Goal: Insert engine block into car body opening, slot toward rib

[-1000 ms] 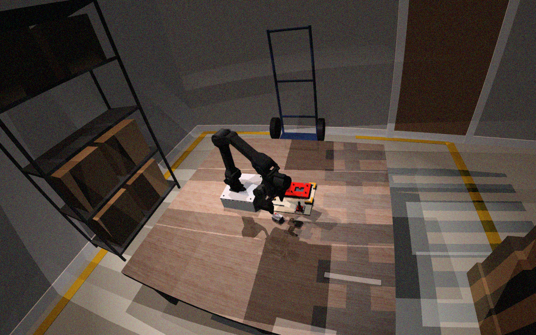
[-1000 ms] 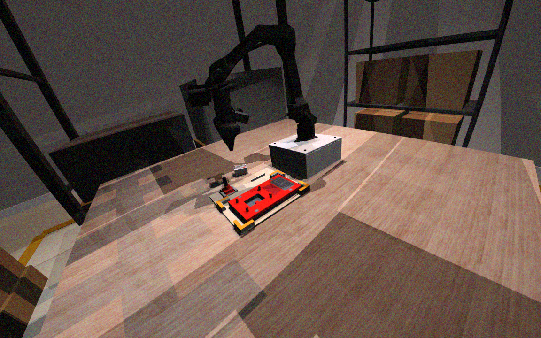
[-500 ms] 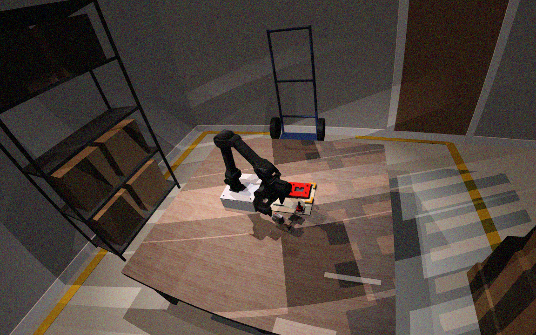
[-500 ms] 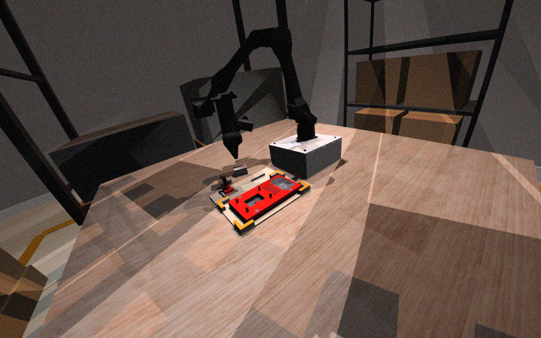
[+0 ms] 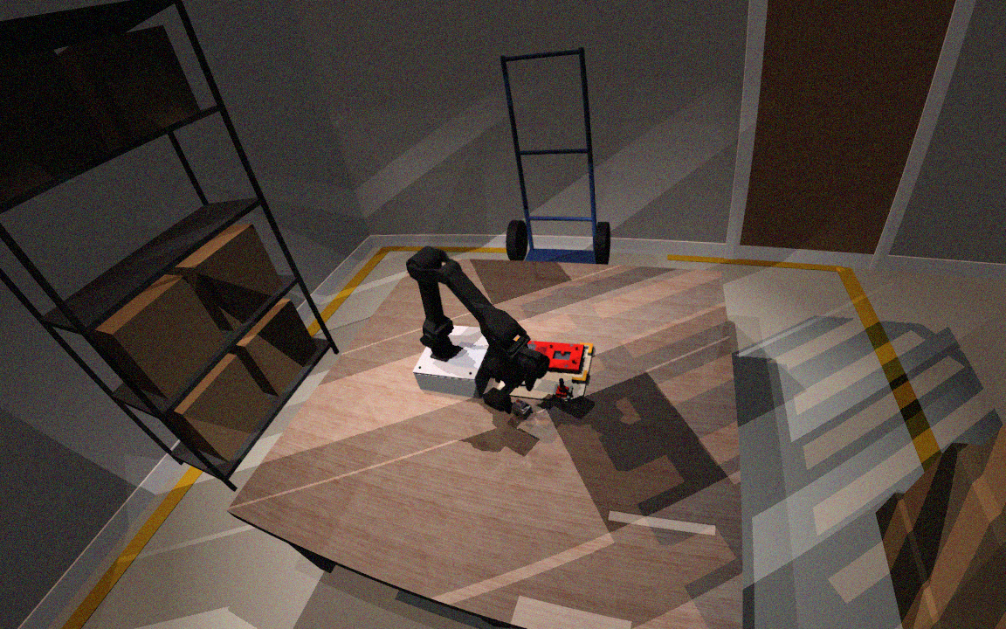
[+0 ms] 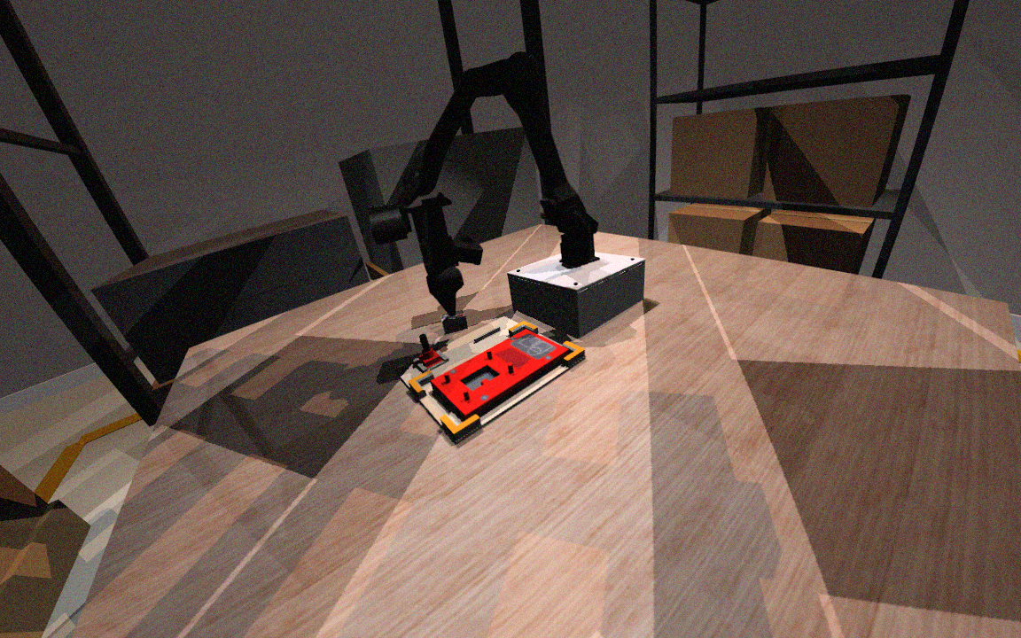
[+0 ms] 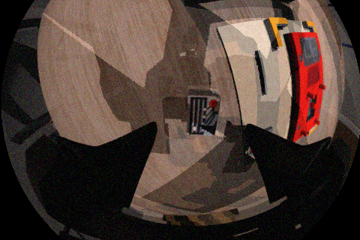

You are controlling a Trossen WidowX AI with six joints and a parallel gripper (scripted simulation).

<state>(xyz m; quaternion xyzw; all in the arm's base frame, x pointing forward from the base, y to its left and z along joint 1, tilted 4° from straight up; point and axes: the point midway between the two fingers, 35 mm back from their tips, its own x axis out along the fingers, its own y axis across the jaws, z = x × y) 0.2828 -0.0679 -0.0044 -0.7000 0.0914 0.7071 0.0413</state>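
Now: gripper tip 40 mm above the grey engine block. Round my gripper tip: dark post 80 mm ahead, 100 mm to the left, 10 mm below.
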